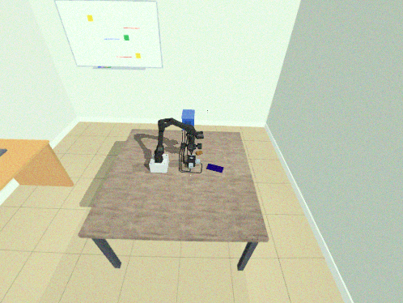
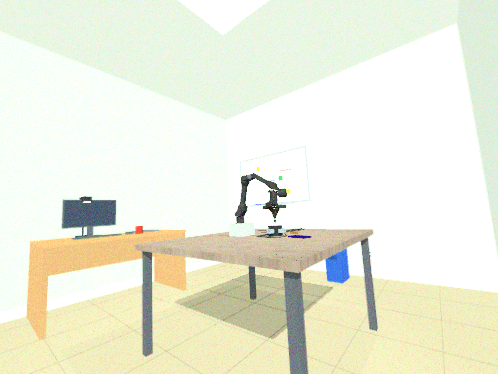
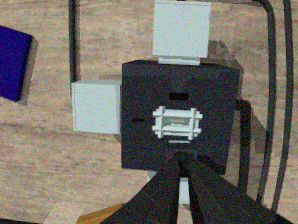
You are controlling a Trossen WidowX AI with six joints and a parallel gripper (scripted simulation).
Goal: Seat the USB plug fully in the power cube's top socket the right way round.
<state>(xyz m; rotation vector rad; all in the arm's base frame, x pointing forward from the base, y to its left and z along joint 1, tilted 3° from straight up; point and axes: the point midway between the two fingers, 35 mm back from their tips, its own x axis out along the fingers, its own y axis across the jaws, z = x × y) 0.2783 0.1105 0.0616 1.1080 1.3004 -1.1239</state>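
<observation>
Now: gripper tip 20 mm above the metal USB plug. Round my gripper tip: purple flat object (230 mm ahead, 130 mm below, 30 mm to the right).
</observation>
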